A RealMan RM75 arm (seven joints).
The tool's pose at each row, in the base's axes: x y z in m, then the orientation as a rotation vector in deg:
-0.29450, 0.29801, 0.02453, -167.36, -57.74, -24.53
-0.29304, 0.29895, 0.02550, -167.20, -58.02, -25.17
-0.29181, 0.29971, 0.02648, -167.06, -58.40, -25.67
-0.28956, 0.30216, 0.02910, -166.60, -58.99, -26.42
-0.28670, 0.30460, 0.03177, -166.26, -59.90, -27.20
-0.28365, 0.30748, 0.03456, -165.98, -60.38, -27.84
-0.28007, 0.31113, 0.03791, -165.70, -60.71, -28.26
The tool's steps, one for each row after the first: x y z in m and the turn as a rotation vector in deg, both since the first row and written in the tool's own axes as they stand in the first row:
0.00192, 0.00021, -0.00047, -0.13, 0.39, -0.21
0.00357, 0.00042, -0.00102, -0.26, 0.68, -0.48
0.00743, 0.00003, -0.00271, -0.25, 1.20, -0.92
0.01176, 0.00002, -0.00430, -0.42, 1.66, -1.55
0.01653, -0.00021, -0.00590, -0.51, 2.07, -1.90
0.02231, -0.00070, -0.00783, -0.49, 2.37, -2.15

